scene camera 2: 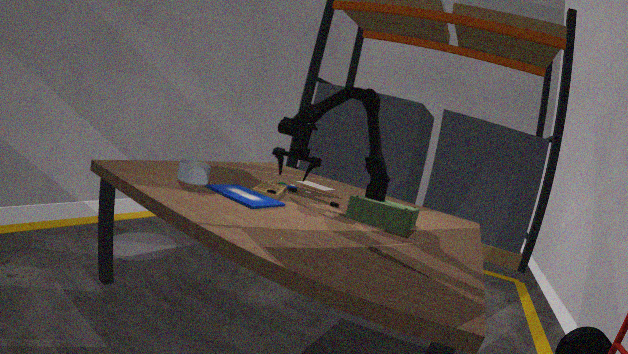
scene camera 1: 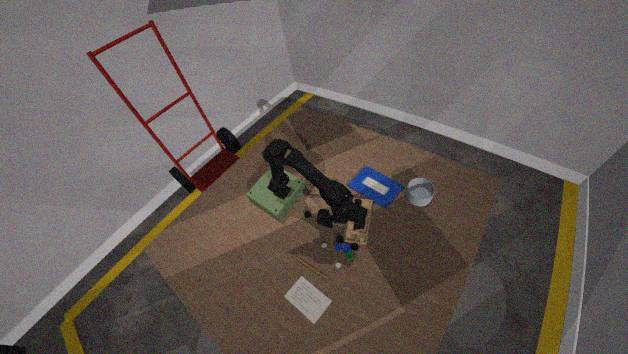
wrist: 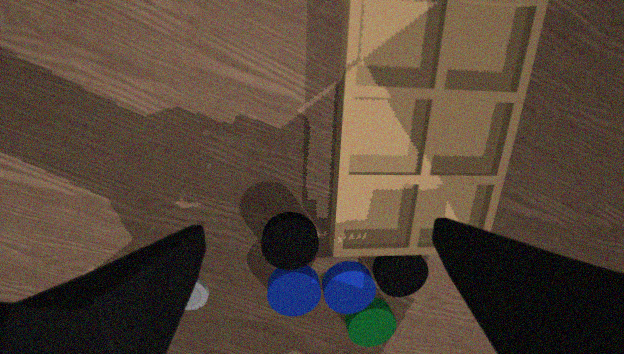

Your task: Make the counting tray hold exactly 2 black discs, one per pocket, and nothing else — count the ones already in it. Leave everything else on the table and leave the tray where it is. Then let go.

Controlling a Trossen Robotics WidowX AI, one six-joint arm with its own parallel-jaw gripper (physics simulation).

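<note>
The tan counting tray (scene camera 1: 368,229) (scene camera 2: 259,188) (wrist: 343,150) has square pockets; the six pockets showing wholly or partly in the wrist view hold no disc. A black disc (scene camera 1: 358,201) (scene camera 2: 271,191) shows at the tray's far end, apparently in a pocket. One black disc (scene camera 1: 340,239) (wrist: 290,240) lies outside the near left corner; another black disc (scene camera 1: 354,247) (wrist: 400,275) lies against the near end wall. A further black disc (scene camera 1: 307,214) (scene camera 2: 334,204) lies near the arm's base. My gripper (scene camera 2: 292,176) (wrist: 321,232) is open and empty, above the tray's near end.
Two blue discs (wrist: 294,291) (wrist: 349,288) and a green disc (scene camera 1: 349,255) (wrist: 371,324) lie by the near black discs. White discs (scene camera 1: 324,245) (scene camera 1: 338,265), a thin stick (scene camera 1: 312,268), a paper (scene camera 1: 308,300), a blue folder (scene camera 1: 388,198) (scene camera 2: 265,202) and a round container (scene camera 1: 420,192) (scene camera 2: 194,173) are on the table.
</note>
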